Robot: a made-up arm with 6 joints. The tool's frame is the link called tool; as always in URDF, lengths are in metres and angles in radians. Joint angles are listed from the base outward. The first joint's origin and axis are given. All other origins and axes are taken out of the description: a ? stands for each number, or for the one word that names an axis. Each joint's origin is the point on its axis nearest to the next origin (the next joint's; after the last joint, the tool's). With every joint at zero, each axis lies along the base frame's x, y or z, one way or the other. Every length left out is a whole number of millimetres.
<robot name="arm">
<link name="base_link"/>
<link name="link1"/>
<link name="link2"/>
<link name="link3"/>
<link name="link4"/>
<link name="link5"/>
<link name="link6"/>
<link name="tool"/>
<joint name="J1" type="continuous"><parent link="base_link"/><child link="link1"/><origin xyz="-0.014 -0.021 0.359" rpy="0 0 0"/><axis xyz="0 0 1"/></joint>
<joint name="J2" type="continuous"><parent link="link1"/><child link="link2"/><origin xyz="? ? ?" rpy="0 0 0"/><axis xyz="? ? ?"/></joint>
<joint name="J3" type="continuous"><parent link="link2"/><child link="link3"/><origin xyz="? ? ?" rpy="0 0 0"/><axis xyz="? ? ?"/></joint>
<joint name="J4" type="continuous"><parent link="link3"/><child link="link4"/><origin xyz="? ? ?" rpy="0 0 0"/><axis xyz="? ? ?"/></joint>
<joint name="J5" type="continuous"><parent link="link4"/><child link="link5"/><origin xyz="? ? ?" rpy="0 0 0"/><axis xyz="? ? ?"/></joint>
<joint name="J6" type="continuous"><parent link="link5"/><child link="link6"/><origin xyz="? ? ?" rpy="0 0 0"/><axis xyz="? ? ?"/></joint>
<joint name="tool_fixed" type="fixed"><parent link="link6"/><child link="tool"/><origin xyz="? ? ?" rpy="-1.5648 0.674 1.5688"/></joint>
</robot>
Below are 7 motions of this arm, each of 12 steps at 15 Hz.
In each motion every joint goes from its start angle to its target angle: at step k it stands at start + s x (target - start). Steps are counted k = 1, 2, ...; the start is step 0. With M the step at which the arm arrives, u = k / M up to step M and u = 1 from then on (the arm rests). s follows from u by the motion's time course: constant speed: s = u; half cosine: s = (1 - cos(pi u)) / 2; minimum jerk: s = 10 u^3 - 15 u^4 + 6 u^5.
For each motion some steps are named. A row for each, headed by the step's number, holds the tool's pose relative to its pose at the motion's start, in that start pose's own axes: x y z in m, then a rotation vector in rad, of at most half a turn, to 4 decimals.
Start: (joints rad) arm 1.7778 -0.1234 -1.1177 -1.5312 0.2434 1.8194
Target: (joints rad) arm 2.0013 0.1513 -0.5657 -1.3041 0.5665 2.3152
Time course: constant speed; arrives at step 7
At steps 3, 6, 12:
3: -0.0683 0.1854 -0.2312 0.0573 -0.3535 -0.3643
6: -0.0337 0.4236 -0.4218 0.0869 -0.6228 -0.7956
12: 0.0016 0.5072 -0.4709 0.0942 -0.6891 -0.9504

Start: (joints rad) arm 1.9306 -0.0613 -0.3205 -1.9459 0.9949 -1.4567
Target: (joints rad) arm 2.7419 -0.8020 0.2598 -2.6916 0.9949 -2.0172
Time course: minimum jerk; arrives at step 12
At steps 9, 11, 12:
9: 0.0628 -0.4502 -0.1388 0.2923 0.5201 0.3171
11: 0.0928 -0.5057 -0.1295 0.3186 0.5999 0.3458
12: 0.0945 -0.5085 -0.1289 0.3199 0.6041 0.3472

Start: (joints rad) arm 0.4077 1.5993 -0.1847 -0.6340 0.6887 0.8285
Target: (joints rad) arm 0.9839 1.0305 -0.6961 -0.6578 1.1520 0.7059
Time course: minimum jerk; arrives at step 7
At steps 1, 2, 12:
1: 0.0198 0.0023 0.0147 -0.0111 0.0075 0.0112
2: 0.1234 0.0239 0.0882 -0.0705 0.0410 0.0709
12: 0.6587 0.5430 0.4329 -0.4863 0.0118 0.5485

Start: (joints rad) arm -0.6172 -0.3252 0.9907 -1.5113 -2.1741 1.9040
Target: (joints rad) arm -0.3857 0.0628 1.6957 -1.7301 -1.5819 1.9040
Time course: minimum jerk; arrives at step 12
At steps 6, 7, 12:
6: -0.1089 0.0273 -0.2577 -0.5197 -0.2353 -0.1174
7: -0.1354 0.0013 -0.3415 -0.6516 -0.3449 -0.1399
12: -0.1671 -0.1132 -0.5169 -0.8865 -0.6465 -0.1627

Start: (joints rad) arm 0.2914 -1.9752 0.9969 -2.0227 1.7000 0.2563
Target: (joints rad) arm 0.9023 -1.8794 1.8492 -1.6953 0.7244 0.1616
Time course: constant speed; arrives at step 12
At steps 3, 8, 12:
3: 0.1402 -0.1385 -0.0235 0.0395 0.3395 0.2278
8: 0.3917 -0.2602 -0.1816 0.0654 0.7560 0.7774
12: 0.5506 -0.2192 -0.3589 0.0294 0.9075 1.3251

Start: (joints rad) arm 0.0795 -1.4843 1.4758 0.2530 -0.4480 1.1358
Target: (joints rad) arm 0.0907 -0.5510 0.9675 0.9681 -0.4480 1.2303
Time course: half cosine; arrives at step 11
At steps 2, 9, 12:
2: -0.0390 0.0093 -0.0039 -0.0476 -0.0331 -0.0432
9: -0.4217 0.2713 -0.0558 -0.6139 -0.2615 -0.4937
12: -0.4502 0.3106 -0.0610 -0.6725 -0.2707 -0.5336

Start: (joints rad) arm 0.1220 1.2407 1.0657 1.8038 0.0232 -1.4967
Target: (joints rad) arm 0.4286 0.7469 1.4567 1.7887 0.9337 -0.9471
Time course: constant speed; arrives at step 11
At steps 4, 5, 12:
4: 0.1840 -0.0440 -0.0015 -0.0175 -0.1317 0.4163
5: 0.2318 -0.0479 -0.0060 -0.0073 -0.1737 0.5177
12: 0.5120 -0.0060 -0.0617 0.1844 -0.4839 1.0766

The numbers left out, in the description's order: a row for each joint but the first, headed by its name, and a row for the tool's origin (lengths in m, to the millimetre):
J2: xyz 0.018 0.081 0, axis 0 1 0
J3: xyz -0.02 0 0.385, axis 0 1 0
J4: xyz 0.029 0 0.512, axis 0 0 1
J5: xyz -0.01 0.055 0, axis 0 1 0
J6: xyz 0.001 0 0.197, axis 0 0 1
tool: xyz -0.026 -0.017 0

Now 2 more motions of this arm.
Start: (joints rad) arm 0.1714 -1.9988 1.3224 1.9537 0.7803 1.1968
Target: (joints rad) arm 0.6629 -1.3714 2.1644 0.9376 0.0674 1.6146
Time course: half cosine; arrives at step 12
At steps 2, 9, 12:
2: 0.0330 -0.0043 0.0740 -0.1294 0.0310 0.0607
9: 0.1155 0.4322 0.6670 -1.4138 0.3718 0.2305
12: 0.0710 0.5458 0.6830 -1.5607 0.4230 0.1363

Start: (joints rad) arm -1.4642 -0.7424 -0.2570 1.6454 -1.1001 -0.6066
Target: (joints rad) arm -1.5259 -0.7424 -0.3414 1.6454 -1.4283 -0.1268
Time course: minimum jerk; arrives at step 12
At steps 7, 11, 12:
7: 0.0259 0.0273 0.0302 -0.3585 -0.1673 -0.0417
11: 0.0405 0.0437 0.0439 -0.5502 -0.2534 -0.0455
12: 0.0407 0.0440 0.0441 -0.5531 -0.2547 -0.0454

